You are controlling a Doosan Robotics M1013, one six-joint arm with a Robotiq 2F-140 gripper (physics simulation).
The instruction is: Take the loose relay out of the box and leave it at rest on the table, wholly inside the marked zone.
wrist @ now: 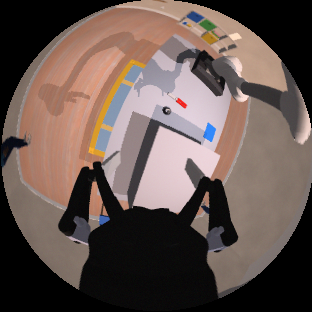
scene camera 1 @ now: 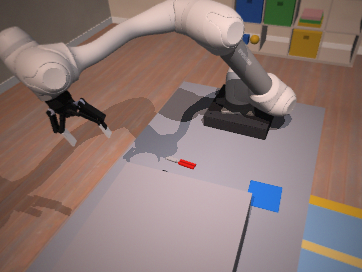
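Pixels of known places: gripper, between the fingertips: (wrist: pixel 152 160) (scene camera 1: pixel 92 139); arm's base, origin of its link: (wrist: pixel 212 69) (scene camera 1: pixel 239 105).
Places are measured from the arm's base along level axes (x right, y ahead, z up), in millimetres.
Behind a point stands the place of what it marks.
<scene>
My gripper (scene camera 1: pixel 88 135) @[x 464, y 745, z 318 mm] (wrist: pixel 152 160) @[x 464, y 745, z 318 mm] is open, with its two pale fingertips wide apart and no object between them. It hangs high in the air, to the upper left of the box in the scene view. The large box (scene camera 1: pixel 175 215) @[x 141, y 869, z 131 mm] (wrist: pixel 175 165) @[x 266, y 824, z 131 mm] stands on the table (scene camera 1: pixel 300 140) @[x -335, y 160, z -72 mm] and shows a pale, flat top and a dark side. Its inside is hidden, and the loose relay does not show in either view. A flat blue square (scene camera 1: pixel 267 197) @[x -180, y 566, z -72 mm] (wrist: pixel 209 132) @[x -163, y 562, z -71 mm], which looks like the marked zone, lies on the table beside the box, partly covered by the box's corner in the scene view.
A red-handled screwdriver (scene camera 1: pixel 187 164) @[x 200, y 449, z -59 mm] (wrist: pixel 181 103) @[x 206, y 447, z -61 mm] lies on the table behind the box. A small dark round object (wrist: pixel 166 110) @[x 313, y 532, z -53 mm] stands near it. The arm's black base (scene camera 1: pixel 237 124) @[x -8, y 158, z -12 mm] (wrist: pixel 207 75) @[x 56, y 118, z -1 mm] is at the table's far end. A blue and yellow mat (scene camera 1: pixel 332 225) lies on the floor beside the table.
</scene>
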